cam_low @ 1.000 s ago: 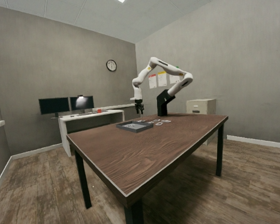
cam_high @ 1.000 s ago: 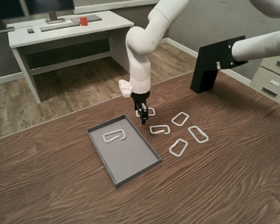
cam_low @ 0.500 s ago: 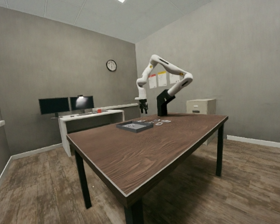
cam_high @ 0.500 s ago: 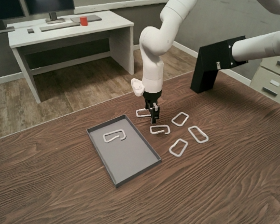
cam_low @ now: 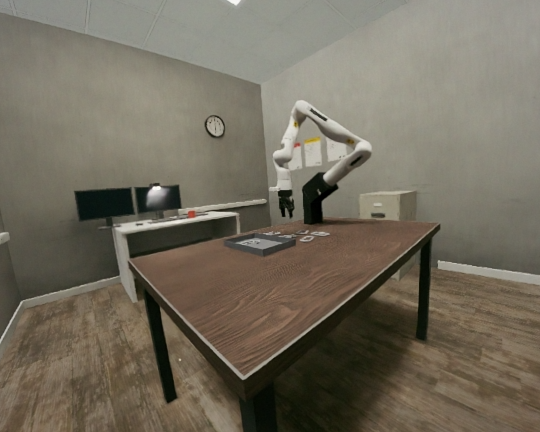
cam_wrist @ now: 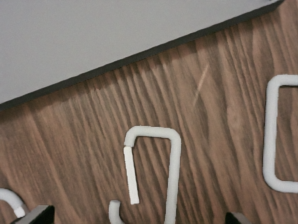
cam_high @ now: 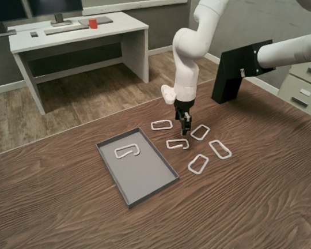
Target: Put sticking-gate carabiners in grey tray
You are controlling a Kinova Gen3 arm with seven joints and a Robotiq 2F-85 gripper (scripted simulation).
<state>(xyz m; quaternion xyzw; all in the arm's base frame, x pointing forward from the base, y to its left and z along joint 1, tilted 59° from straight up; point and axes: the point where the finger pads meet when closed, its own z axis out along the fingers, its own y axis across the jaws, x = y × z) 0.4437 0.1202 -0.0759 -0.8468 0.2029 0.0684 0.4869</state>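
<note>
My hand is 200 mm short of the grey tray, 10 mm to the left of it and 110 mm above it.
</note>
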